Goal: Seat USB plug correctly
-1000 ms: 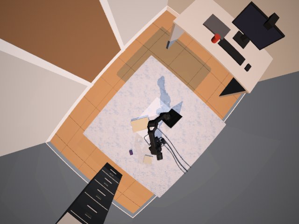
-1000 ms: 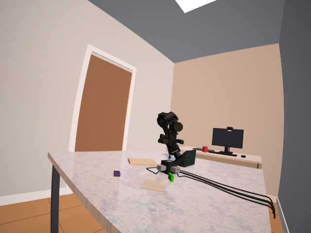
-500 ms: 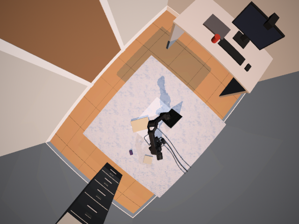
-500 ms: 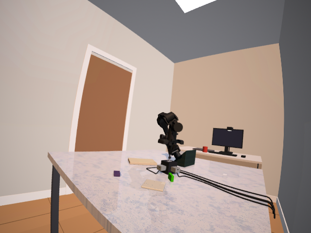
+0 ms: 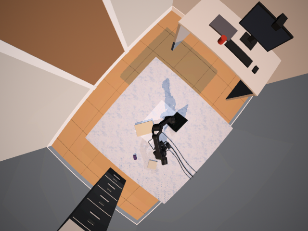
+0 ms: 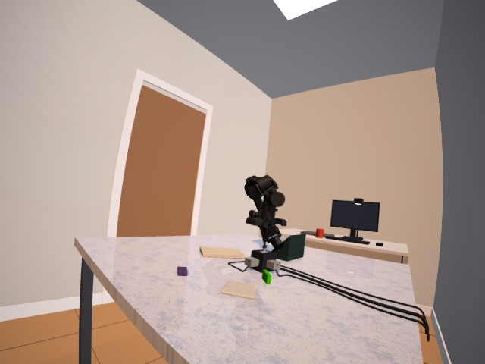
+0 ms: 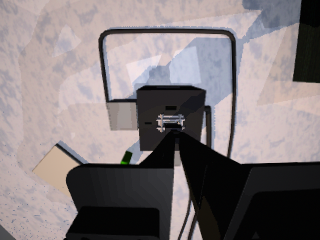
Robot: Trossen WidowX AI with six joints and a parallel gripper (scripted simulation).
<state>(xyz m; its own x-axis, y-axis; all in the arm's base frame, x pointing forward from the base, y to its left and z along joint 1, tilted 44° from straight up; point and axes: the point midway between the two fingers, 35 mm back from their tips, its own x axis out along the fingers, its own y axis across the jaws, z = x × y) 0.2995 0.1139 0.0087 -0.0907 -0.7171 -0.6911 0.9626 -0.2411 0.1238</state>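
Right now my gripper tip is 2 cm above the dark USB plug. Round my gripper tip: metal-rimmed socket (5 cm below); then purple block (31 cm ahead, 13 cm to the right, 11 cm below); then green block (11 cm ahead, 10 cm below, 9 cm to the left).
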